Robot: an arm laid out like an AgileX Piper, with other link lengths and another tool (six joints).
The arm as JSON. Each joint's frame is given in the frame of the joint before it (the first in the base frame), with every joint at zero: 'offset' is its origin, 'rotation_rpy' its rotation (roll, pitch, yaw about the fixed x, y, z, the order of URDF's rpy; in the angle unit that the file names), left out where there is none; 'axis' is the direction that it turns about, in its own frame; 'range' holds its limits. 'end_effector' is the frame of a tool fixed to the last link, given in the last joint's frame.
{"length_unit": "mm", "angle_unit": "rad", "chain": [
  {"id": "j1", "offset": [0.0, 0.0, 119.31], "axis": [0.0, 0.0, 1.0], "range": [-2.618, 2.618]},
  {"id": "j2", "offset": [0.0, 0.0, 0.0], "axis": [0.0, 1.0, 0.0], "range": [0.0, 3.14]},
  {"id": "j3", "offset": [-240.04, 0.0, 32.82], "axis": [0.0, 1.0, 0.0], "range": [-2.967, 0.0]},
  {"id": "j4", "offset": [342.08, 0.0, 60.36], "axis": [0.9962, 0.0, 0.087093], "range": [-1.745, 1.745]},
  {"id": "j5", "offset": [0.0, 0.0, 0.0], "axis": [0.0, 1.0, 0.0], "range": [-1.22, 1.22]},
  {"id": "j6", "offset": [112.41, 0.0, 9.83], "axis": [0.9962, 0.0, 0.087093], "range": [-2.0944, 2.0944]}
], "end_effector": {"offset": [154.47, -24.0, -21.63], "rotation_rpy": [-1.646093, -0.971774, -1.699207]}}
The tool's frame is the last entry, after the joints.
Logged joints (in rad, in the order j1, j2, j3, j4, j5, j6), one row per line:
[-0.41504 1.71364 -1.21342 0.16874 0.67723 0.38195]
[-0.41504 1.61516 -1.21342 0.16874 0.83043 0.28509]
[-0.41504 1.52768 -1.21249 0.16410 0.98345 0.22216]
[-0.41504 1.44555 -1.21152 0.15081 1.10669 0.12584]
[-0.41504 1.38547 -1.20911 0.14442 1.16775 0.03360]
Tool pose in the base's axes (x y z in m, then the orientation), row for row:
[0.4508 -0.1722 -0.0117 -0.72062 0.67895 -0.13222 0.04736]
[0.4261 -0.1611 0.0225 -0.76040 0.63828 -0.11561 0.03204]
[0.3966 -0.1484 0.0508 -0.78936 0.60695 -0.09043 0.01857]
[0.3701 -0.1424 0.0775 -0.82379 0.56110 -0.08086 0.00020]
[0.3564 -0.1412 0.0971 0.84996 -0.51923 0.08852 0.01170]
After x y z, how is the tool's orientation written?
As a quaternion, x y z w.
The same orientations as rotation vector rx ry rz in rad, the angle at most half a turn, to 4 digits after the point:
[-2.1981 2.0710 -0.4033]
[-2.3413 1.9653 -0.3560]
[-2.4510 1.8846 -0.2808]
[-2.5877 1.7625 -0.2540]
[2.6505 -1.6192 0.2760]

